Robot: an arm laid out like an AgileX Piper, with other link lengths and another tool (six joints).
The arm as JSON. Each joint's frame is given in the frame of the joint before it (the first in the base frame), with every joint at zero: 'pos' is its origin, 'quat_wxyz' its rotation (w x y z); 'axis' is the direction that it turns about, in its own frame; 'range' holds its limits. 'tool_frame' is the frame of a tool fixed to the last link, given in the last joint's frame.
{
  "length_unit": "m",
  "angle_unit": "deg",
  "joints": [
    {
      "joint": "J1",
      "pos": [
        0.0,
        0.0,
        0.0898
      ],
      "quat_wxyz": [
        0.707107,
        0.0,
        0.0,
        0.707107
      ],
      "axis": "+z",
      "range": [
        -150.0,
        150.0
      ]
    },
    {
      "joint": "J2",
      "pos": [
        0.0,
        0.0,
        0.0
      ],
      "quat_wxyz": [
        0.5,
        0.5,
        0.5,
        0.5
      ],
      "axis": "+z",
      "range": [
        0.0,
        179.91
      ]
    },
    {
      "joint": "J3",
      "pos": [
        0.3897,
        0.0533,
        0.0
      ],
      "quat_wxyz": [
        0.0,
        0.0,
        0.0,
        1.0
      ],
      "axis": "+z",
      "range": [
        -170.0,
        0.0
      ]
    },
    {
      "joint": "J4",
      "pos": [
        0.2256,
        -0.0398,
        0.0
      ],
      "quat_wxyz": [
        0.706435,
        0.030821,
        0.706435,
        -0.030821
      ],
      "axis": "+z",
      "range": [
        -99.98,
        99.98
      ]
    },
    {
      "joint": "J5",
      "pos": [
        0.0,
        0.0,
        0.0
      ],
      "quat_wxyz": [
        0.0,
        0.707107,
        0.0,
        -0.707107
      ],
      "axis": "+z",
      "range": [
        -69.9,
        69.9
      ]
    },
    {
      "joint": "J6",
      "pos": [
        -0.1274,
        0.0,
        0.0
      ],
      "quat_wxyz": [
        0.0,
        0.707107,
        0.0,
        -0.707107
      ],
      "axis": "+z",
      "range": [
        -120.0,
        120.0
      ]
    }
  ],
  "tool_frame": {
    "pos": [
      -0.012,
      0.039,
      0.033
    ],
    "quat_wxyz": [
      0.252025,
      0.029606,
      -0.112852,
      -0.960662
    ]
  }
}
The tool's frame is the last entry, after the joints.
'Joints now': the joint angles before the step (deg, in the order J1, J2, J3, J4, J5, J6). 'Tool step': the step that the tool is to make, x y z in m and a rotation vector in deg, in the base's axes. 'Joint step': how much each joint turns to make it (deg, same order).
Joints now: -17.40, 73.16, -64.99, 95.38, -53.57, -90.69
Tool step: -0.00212, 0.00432, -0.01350, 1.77, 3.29, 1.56
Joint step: 0.00, -0.40, 1.69, 2.53, 1.32, -3.20
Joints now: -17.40, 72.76, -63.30, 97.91, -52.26, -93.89
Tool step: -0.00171, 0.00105, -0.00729, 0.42, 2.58, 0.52
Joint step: 0.00, 0.00, 0.88, 0.95, 0.23, -2.23
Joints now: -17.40, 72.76, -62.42, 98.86, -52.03, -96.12
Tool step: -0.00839, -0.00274, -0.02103, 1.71, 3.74, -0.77
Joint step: -1.57, 0.00, 3.30, 1.08, 0.71, -1.16
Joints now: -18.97, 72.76, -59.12, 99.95, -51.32, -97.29
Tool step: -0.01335, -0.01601, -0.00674, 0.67, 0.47, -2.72
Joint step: -5.52, 0.00, 1.18, -0.01, 2.88, 0.00
